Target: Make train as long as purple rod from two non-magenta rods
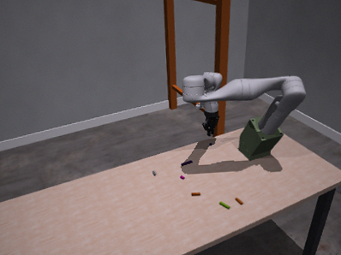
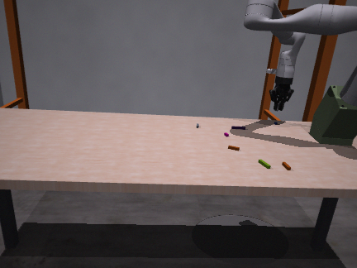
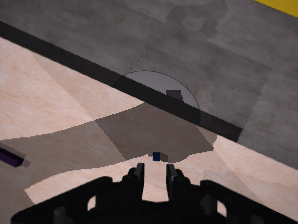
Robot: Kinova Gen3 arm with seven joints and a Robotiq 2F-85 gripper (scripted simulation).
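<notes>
The blue rod lies 8 cm below my hand. From my hand the other things lie so: magenta rod 28 cm ahead, 17 cm to the left, 8 cm below; then purple rod 21 cm ahead, 8 cm to the left, 8 cm below; then grey rod 39 cm ahead, 8 cm below, 7 cm to the left.
</notes>
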